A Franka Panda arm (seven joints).
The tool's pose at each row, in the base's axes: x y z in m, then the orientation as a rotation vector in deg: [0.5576 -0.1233 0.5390 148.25 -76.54 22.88]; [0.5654 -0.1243 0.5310 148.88 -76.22 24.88]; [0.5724 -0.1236 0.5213 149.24 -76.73 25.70]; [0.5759 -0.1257 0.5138 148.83 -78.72 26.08]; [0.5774 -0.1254 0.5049 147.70 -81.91 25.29]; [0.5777 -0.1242 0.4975 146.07 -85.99 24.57]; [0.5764 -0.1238 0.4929 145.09 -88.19 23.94]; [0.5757 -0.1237 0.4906 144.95 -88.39 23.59]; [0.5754 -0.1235 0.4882 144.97 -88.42 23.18]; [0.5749 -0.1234 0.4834 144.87 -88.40 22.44]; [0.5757 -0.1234 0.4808 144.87 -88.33 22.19]
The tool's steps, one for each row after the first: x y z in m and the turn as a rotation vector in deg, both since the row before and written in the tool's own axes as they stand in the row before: [0.0025 -0.0063 0.0090 1.25 0.85 -0.16]; [0.0000 -0.0064 0.0101 0.77 0.13 0.34]; [0.0009 -0.0018 0.0083 0.39 -0.11 1.40]; [-0.0025 -0.0015 0.0086 -0.30 -0.70 2.22]; [-0.0033 -0.0009 0.0067 -0.31 -0.70 2.90]; [-0.0024 0.0010 0.0040 -0.31 -0.47 1.57]; [-0.0011 0.0006 0.0020 -0.20 -0.16 0.13]; [-0.0010 0.0002 0.0022 -0.16 -0.22 -0.01]; [-0.0018 0.0005 0.0045 -0.41 -0.31 -0.04]; [-0.0004 -0.0007 0.0026 -0.14 -0.10 -0.06]
